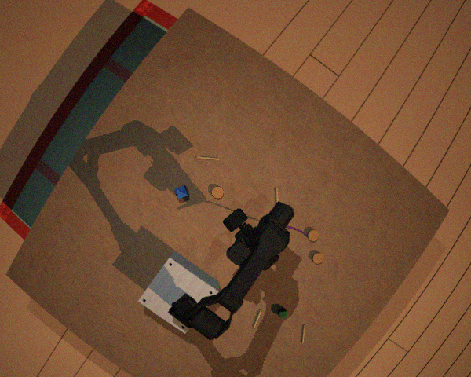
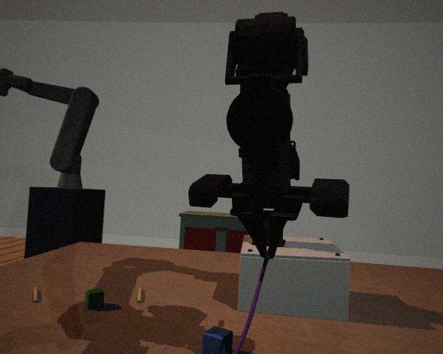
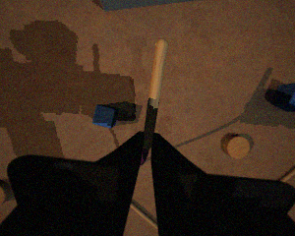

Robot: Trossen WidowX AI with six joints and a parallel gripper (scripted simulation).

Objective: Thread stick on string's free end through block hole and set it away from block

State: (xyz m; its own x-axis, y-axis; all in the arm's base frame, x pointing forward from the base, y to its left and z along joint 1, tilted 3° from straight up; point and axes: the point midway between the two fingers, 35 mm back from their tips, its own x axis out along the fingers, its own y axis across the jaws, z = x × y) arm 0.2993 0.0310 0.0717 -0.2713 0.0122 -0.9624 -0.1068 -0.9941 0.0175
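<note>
My gripper tip is 10 mm past the thin wooden stick and 10 mm below it. From my gripper tip the other things lie so: green cube 100 mm behind, 310 mm to the right, 120 mm below; then round wooden button 170 mm ahead, 180 mm to the right, 130 mm below.
</note>
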